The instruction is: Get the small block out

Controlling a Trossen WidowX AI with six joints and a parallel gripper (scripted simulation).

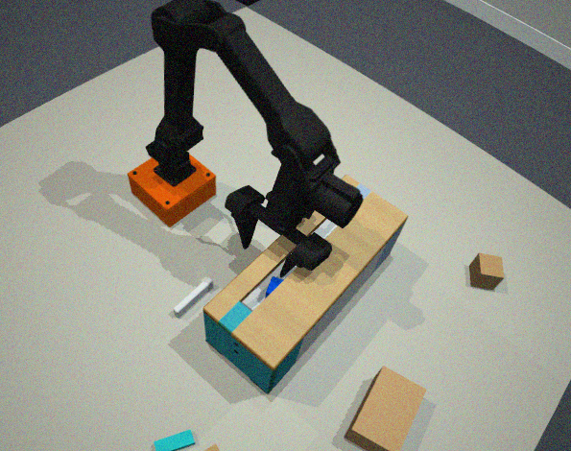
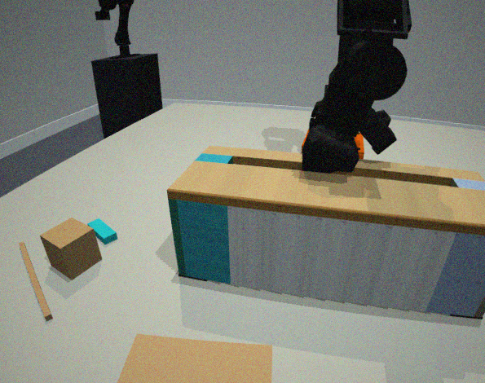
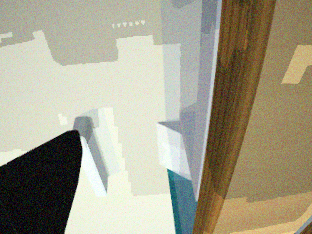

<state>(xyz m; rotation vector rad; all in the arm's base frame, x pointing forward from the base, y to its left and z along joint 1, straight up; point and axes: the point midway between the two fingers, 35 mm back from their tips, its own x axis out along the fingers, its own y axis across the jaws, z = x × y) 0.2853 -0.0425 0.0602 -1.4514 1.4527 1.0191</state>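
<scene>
Now: the blue block 6 cm ahead of my gripper tip and 3 cm to the right of it. Also, from my gripper tip: teal tile 31 cm to the right, 9 cm ahead, 8 cm below; tan-topped box 4 cm to the left, 4 cm ahead, 2 cm below; flat tan slab 31 cm ahead, 6 cm to the right, 6 cm below.
</scene>
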